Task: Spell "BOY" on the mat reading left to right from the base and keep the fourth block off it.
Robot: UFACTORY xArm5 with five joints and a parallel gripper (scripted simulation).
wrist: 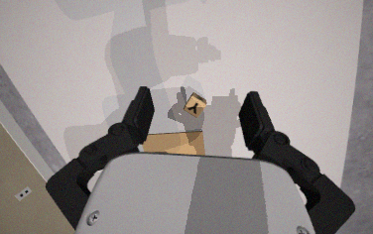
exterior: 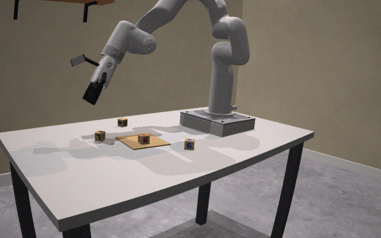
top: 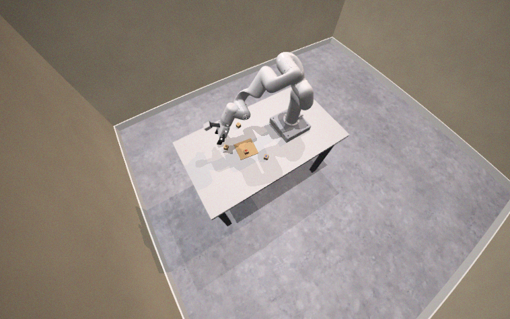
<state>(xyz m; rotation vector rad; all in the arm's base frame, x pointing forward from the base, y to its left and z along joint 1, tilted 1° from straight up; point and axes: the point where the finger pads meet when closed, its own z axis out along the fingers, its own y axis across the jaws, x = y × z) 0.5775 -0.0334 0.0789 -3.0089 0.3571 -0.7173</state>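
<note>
The wooden block is 200 mm behind my hand, 130 mm to the right of it and 120 mm below it. From my hand the other things lie so: tan mat: 160 mm behind, 140 mm below, 90 mm to the left.
</note>
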